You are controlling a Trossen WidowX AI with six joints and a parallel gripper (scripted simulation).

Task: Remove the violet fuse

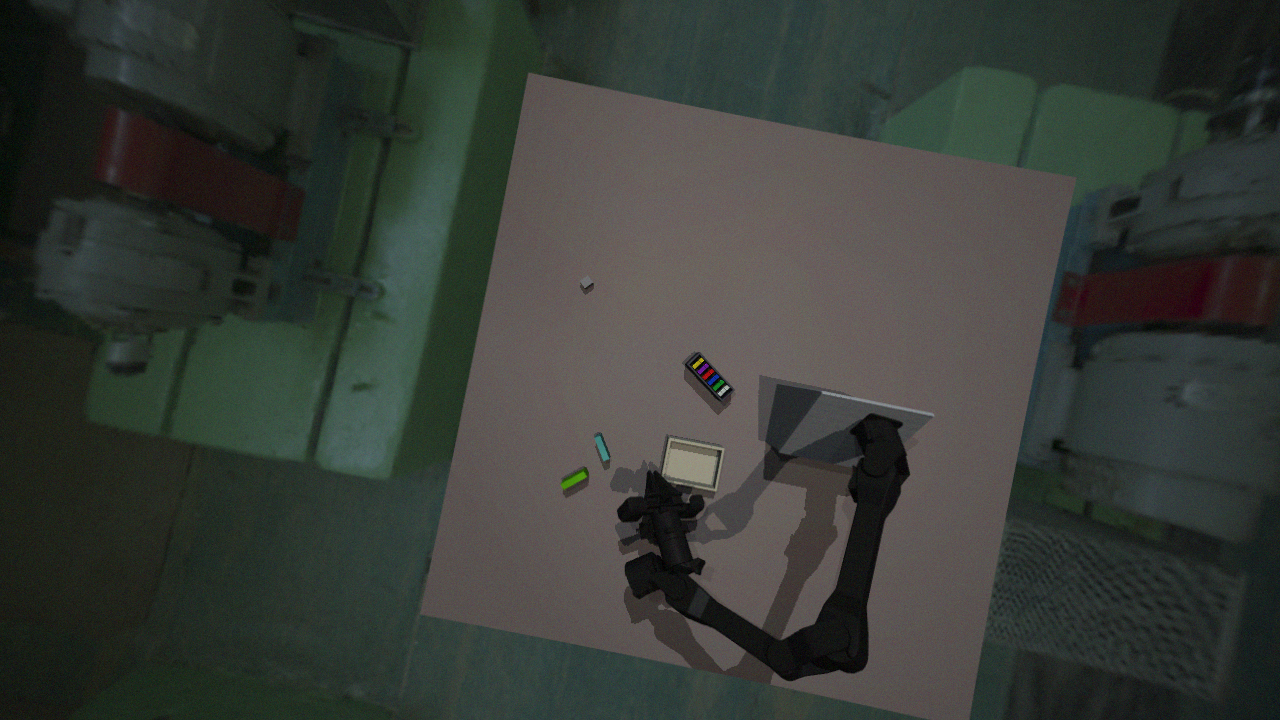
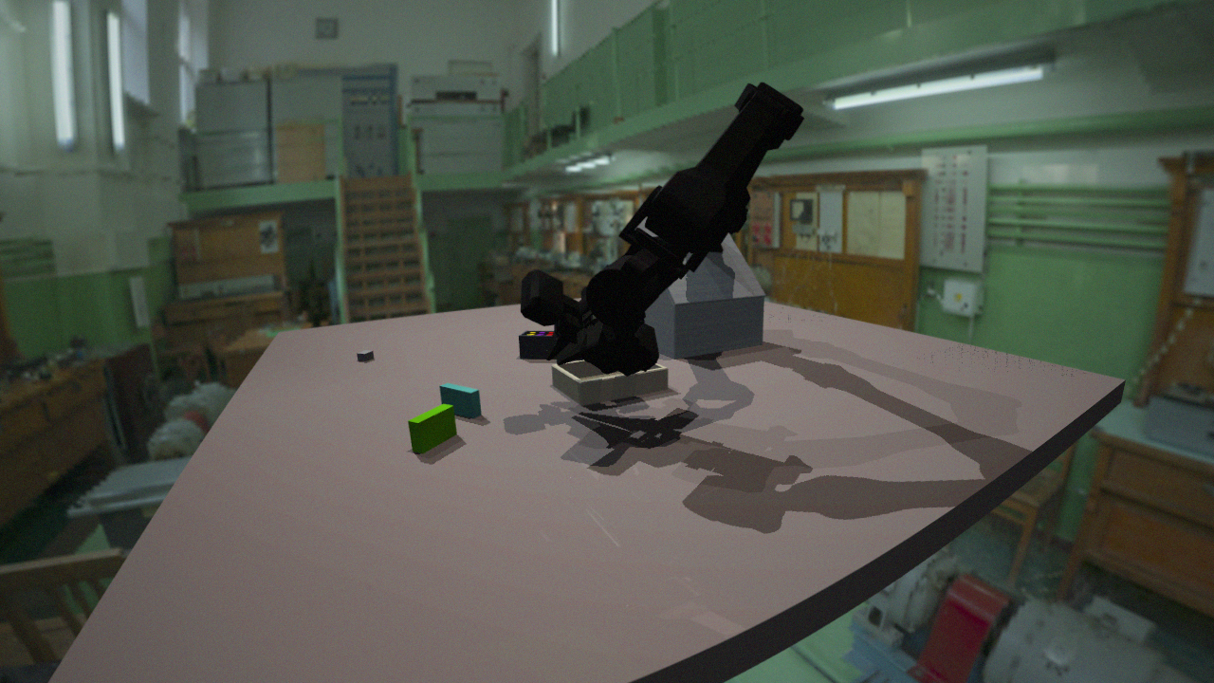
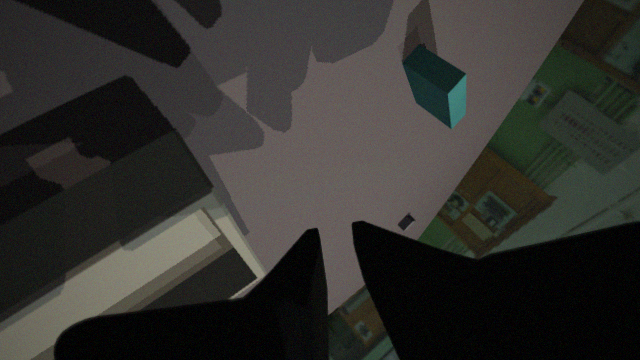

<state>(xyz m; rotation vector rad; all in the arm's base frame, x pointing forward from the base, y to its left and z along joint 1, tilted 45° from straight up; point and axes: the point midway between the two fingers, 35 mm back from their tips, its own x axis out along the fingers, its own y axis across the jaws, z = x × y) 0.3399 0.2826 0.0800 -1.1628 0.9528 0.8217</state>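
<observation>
The beige tray lies 9 cm behind my gripper tip, 3 cm to the right of it and 6 cm below it. Also, from my gripper tip: teal block: 12 cm ahead, 1 cm to the right, 4 cm below; green block: 16 cm ahead, 8 cm to the left, 4 cm below; small grey cube: 27 cm ahead, 37 cm to the right, 5 cm below.
</observation>
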